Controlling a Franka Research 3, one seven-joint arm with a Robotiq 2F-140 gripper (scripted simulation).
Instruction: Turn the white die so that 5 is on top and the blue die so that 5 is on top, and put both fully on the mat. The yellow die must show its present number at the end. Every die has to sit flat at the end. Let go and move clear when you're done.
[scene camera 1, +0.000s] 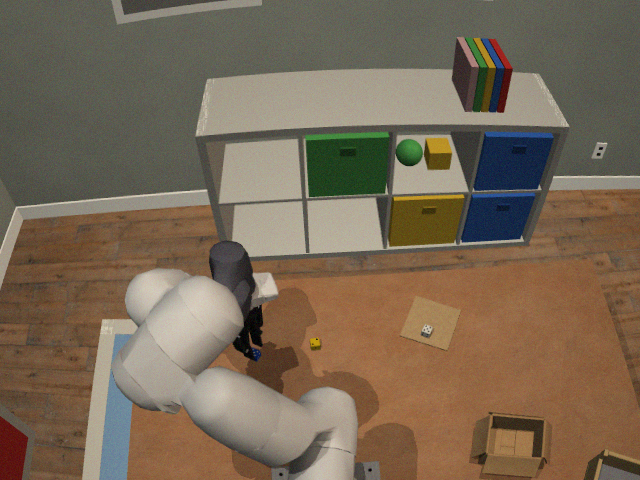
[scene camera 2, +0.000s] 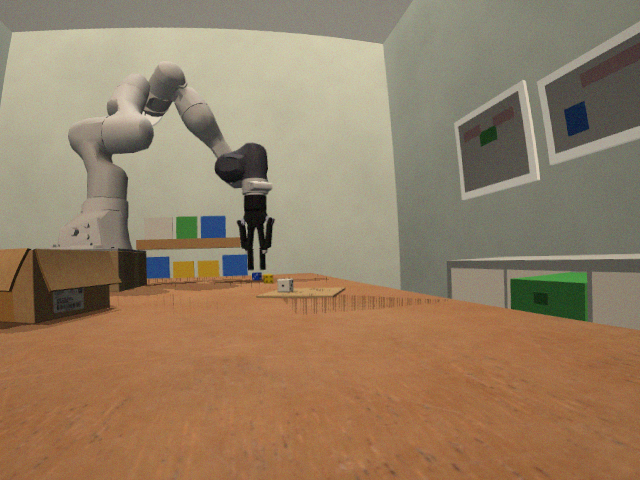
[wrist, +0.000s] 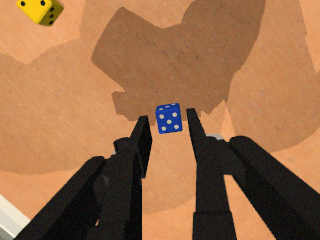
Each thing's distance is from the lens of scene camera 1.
my gripper (scene camera 1: 253, 350): 150 cm
tan mat (scene camera 1: 443, 318): 159 cm
